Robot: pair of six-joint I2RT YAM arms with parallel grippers.
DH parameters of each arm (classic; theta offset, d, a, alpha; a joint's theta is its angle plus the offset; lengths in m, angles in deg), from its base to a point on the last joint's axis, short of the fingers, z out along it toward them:
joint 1: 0 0.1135 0.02 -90
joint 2: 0 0 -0.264 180
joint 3: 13.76 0 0.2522 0
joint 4: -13.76 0 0.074 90
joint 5: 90 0 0 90
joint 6: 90 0.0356 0 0
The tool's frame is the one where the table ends.
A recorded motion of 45 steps. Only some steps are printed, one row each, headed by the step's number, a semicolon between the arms.
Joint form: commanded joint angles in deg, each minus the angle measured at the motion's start. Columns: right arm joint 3, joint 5, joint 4, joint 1, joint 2, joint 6; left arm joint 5, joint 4, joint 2, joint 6, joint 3, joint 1.
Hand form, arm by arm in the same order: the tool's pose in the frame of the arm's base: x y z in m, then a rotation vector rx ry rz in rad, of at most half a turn. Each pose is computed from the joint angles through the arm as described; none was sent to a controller.
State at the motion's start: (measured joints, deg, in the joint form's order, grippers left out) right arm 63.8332 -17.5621 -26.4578 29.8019 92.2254 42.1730; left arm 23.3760 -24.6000 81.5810 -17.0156 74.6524 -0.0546
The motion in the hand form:
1: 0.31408 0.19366 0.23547 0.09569 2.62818 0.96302; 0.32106 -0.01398 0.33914 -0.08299 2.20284 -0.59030
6: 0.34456 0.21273 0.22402 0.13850 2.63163 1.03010; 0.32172 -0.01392 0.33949 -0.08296 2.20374 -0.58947
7: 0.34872 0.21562 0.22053 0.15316 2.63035 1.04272; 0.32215 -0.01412 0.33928 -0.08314 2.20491 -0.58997
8: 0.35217 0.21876 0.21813 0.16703 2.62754 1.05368; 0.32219 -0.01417 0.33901 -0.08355 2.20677 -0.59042
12: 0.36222 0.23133 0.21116 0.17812 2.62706 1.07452; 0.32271 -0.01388 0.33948 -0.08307 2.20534 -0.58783
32: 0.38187 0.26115 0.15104 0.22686 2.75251 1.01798; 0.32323 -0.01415 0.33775 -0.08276 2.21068 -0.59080
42: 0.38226 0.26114 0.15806 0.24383 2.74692 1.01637; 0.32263 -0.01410 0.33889 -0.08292 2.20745 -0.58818
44: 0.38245 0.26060 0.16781 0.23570 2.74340 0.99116; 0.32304 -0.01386 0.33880 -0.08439 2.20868 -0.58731
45: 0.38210 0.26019 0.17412 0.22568 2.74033 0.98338; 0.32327 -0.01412 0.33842 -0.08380 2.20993 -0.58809
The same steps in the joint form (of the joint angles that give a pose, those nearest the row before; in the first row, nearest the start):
1: 6.70 -4.07 3.37 -0.18 5.28 -0.44; -0.77 -3.73 0.54 1.01 -0.17 0.00
6: 13.49 -6.18 5.50 -0.14 13.35 2.45; -0.79 -3.87 0.71 1.05 0.08 0.01
7: 14.13 -6.42 6.36 -0.10 14.54 3.30; -0.80 -3.88 0.81 1.02 0.14 -0.03
8: 14.79 -6.52 7.11 0.04 15.56 4.18; -0.79 -3.96 0.85 1.02 0.14 -0.03
12: 17.69 -6.65 8.28 0.82 19.03 5.64; -0.85 -3.96 0.94 1.10 0.31 0.01
32: 23.88 -5.96 8.29 2.81 31.51 7.55; -0.74 -3.96 1.11 1.11 0.16 -0.02
42: 24.57 -5.58 7.31 2.81 30.92 8.22; -0.86 -3.99 0.95 1.11 0.22 -0.03
44: 25.82 -4.61 5.09 2.81 30.15 7.52; -0.89 -4.06 1.05 1.11 0.32 0.01
45: 26.43 -4.33 3.91 2.81 29.59 7.02; -0.88 -4.05 1.11 1.11 0.31 -0.03

